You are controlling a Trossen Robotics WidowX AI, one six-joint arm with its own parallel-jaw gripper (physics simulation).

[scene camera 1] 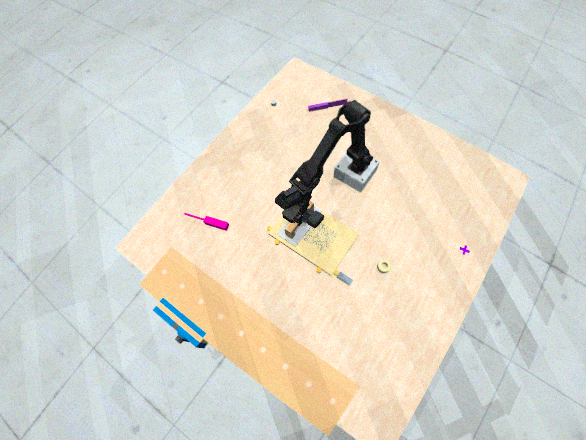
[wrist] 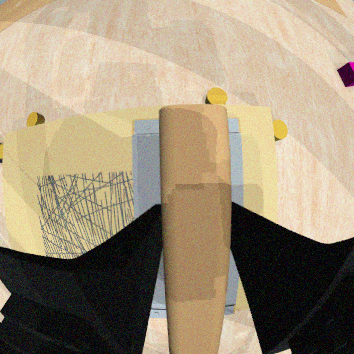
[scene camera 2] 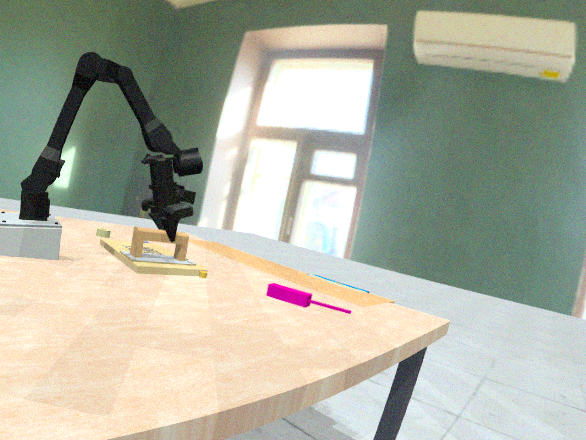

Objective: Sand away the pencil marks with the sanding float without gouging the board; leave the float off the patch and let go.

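The sanding float, a grey plate with a wooden bar handle, lies flat on the yellow board, toward one end of it. My gripper is shut on the float's handle, one black finger on each side; in scene camera 1 the arm hides the fingertips. The pencil marks are dark crossing lines on the board, right beside the float's plate; the left finger hides part of them in the wrist view. Whether the plate covers any marks cannot be seen.
Yellow pegs stand around the board's edge. A grey block lies at one corner. A magenta screwdriver, a pale ring, a purple bar and a purple cross lie on the table.
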